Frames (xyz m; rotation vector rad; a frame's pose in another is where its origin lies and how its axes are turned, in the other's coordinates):
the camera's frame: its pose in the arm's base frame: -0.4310 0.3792 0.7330 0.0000 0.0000 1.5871
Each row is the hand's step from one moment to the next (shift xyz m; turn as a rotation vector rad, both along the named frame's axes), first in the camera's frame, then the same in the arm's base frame.
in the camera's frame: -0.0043 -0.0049 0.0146 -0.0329 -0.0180 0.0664
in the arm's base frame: 0.0050 -0.0042 0.0146 0.0185 -0.0326 0.0664
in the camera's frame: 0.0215 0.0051 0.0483 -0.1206 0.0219 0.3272
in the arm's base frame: -0.0054 0.0214 0.0483 -0.0199 -0.1209 0.3272
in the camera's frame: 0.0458 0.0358 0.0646 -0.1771 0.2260 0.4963
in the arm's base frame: -0.0365 0.0452 0.0646 -0.2231 -0.1808 0.4963
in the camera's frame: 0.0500 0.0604 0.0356 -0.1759 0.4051 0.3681
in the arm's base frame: -0.0612 0.0490 0.0356 -0.4022 -0.1825 0.3681
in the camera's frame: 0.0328 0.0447 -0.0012 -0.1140 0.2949 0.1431
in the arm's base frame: -0.0452 0.0321 -0.0012 -0.2930 -0.1188 0.1431
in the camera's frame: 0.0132 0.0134 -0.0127 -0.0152 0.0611 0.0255
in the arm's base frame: -0.0136 0.0130 -0.0127 -0.0608 -0.0162 0.0255
